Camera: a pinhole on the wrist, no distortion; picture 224 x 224 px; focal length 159.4 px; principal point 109.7 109.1 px. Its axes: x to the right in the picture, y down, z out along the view. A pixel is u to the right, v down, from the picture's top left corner.
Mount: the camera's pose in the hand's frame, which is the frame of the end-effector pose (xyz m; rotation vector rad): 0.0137 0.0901 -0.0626 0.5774 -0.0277 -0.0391
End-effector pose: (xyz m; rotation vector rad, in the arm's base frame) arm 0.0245 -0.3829 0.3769 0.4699 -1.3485 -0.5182
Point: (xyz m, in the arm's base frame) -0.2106 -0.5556 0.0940
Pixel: 58.3 32.0
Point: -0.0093 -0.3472 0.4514
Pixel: 143.4 176.8
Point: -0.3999 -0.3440 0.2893
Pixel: 58.6 152.0
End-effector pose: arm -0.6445 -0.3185 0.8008 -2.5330 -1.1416 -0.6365
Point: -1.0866 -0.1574 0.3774
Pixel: 14.8 50.1
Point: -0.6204 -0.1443 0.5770
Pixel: 114.2 128.3
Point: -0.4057 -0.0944 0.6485
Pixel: 211.1 193.7
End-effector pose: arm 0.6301 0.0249 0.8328 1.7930 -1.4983 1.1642
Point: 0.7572 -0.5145 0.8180
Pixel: 194.2 188.1
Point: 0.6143 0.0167 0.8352
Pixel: 103.8 63.7
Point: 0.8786 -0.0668 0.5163
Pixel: 33.8 98.6
